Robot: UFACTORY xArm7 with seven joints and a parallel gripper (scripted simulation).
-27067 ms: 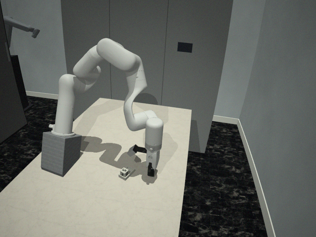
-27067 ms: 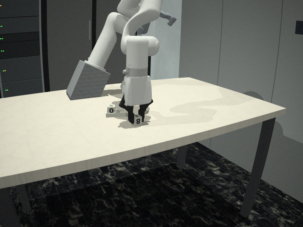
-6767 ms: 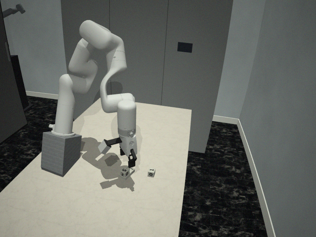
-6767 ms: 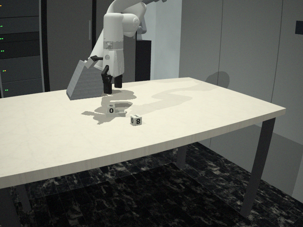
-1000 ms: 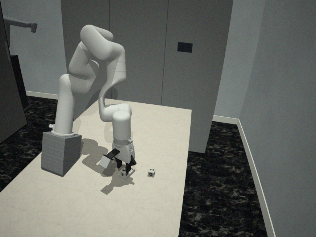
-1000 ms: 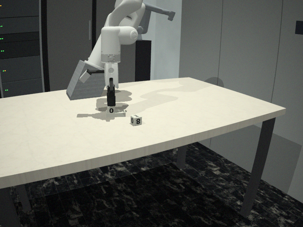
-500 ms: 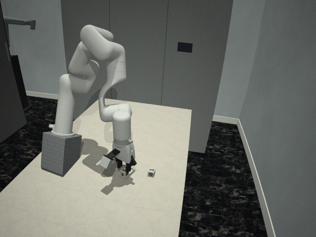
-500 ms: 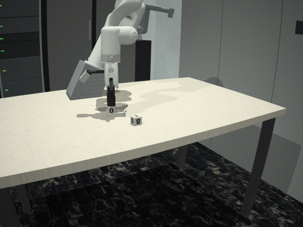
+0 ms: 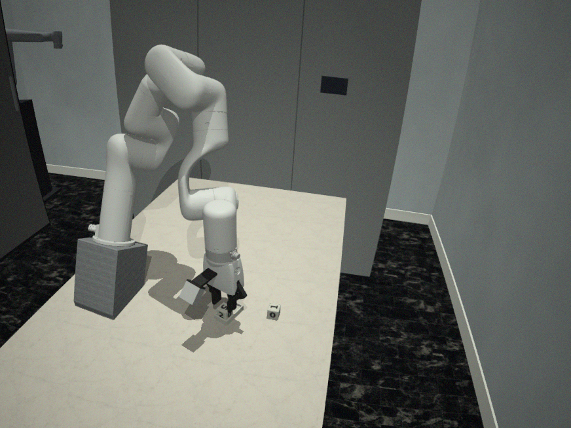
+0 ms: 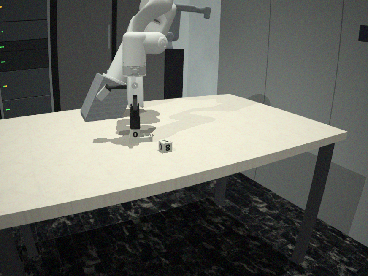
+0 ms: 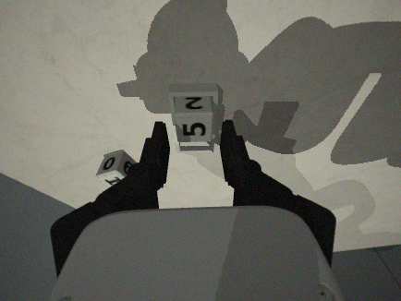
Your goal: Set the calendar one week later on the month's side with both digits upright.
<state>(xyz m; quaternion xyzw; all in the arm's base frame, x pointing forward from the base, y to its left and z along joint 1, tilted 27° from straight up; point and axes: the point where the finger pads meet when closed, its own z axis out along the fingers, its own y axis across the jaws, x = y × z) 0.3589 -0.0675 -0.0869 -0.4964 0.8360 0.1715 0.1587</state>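
My hand is 1 cm short of the tray, 2 cm to the right of it and 6 cm above it. From my hand the other things lie so: digit cube: 13 cm ahead, 3 cm to the left, 5 cm below.
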